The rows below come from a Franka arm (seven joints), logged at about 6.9 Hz.
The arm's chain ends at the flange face. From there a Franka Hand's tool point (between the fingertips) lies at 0.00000 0.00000 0.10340 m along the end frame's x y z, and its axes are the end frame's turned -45 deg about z.
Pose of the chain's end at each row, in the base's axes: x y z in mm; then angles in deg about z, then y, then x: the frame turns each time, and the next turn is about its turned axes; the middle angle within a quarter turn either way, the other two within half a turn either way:
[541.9 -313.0 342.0 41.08 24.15 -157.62]
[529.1 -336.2 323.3 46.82 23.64 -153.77]
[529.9 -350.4 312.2 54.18 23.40 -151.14]
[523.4 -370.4 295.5 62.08 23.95 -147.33]
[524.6 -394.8 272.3 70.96 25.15 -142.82]
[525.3 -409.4 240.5 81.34 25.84 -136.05]
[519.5 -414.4 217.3 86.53 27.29 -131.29]
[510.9 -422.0 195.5 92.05 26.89 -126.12]
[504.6 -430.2 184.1 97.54 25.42 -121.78]
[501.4 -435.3 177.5 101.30 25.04 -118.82]
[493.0 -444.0 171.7 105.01 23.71 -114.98]
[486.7 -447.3 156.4 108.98 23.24 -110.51]
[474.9 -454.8 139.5 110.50 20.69 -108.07]
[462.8 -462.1 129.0 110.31 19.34 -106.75]
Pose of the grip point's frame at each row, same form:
[486.5 -309.0 254.8 81.96 2.50 -147.62]
[470.3 -332.0 238.3 86.19 -0.16 -145.26]
[468.4 -350.4 229.1 92.47 -1.86 -143.53]
[457.5 -375.5 216.0 98.69 -3.54 -140.42]
[454.1 -407.5 197.7 105.40 -4.95 -136.38]
[449.5 -430.7 173.5 112.25 -7.67 -130.83]
[440.1 -440.9 156.7 114.68 -8.51 -126.37]
[428.4 -452.5 141.1 117.17 -10.93 -122.37]
[420.5 -464.9 134.9 120.09 -13.85 -119.33]
[416.7 -473.7 132.3 121.98 -15.19 -116.91]
[407.0 -485.2 131.7 123.27 -17.61 -113.93]
[399.8 -492.3 123.1 124.19 -19.24 -109.94]
[386.8 -499.8 109.5 124.21 -22.27 -108.27]
[373.4 -505.7 100.9 123.19 -23.87 -107.30]

